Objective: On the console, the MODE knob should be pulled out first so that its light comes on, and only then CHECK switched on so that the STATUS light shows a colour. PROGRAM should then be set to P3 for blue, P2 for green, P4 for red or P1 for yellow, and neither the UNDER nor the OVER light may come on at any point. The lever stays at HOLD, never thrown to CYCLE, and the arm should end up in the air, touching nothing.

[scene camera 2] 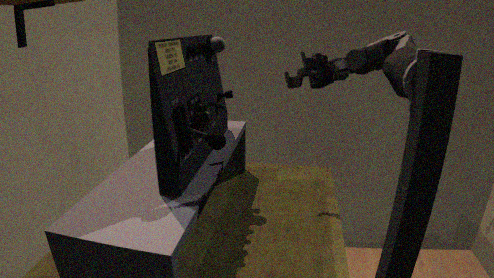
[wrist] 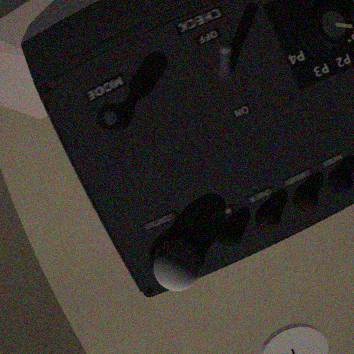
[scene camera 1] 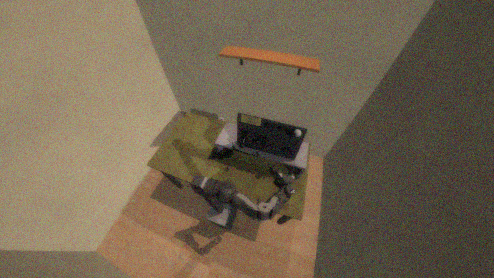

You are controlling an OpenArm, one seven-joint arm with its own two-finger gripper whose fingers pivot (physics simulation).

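Observation:
My gripper is there in what I can see, and along with it there's a pale plinth and a dark console.

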